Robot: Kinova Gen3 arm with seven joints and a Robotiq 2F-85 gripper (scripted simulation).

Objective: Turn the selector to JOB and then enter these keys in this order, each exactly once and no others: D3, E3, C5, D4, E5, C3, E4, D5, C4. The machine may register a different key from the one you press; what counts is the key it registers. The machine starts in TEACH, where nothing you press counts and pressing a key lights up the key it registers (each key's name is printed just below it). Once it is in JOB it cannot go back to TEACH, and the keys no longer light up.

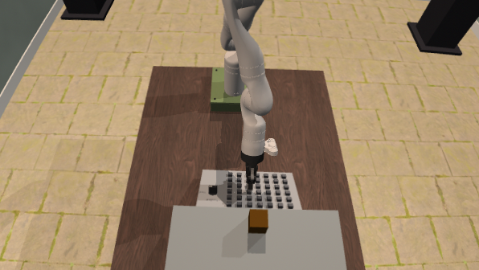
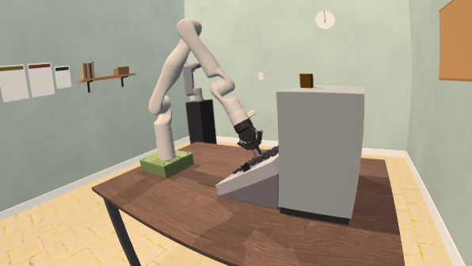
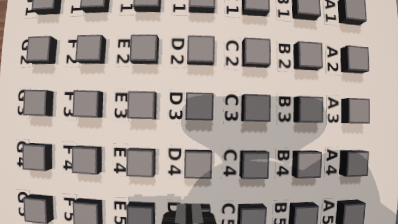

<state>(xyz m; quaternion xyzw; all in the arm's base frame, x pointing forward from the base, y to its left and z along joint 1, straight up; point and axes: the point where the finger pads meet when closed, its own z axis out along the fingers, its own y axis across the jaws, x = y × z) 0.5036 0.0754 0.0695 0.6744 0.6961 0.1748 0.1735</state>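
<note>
The D5 key is 20 mm below my hand and 20 mm ahead of it. From my hand the other things lie so: C5 key 50 mm ahead; then E5 key 40 mm below, 10 mm behind; then D4 key 30 mm to the left, 20 mm below, 20 mm ahead.
</note>
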